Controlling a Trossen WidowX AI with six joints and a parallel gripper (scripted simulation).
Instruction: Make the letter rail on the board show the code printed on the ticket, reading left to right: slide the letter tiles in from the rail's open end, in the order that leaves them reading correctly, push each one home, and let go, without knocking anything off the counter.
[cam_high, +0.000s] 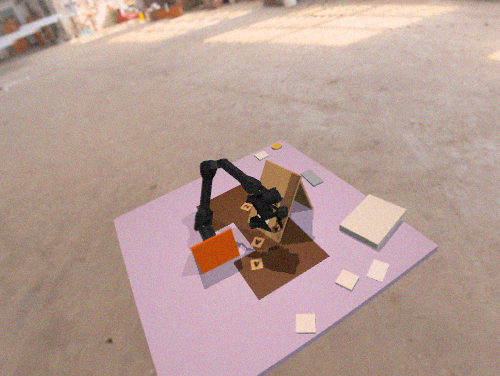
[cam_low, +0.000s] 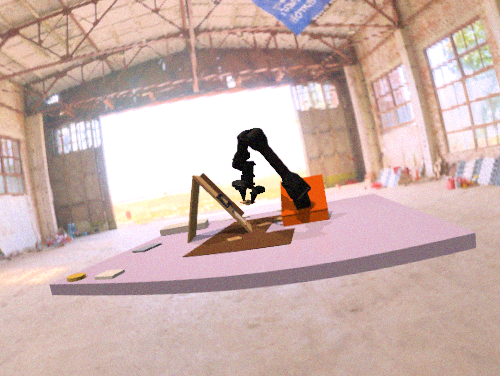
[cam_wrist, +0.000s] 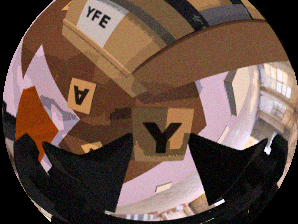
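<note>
Right now my gripper tip is 16 cm to the right of the white ticket, 4 cm above it and 2 cm short of it. The rest, counted from my gripper tip: cream slab (45 cm ahead, 18 cm to the right, 10 cm below); then brown mat (18 cm to the left, 11 cm below, 8 cm behind); then grey plate (45 cm ahead, 31 cm to the left, 11 cm below).
</note>
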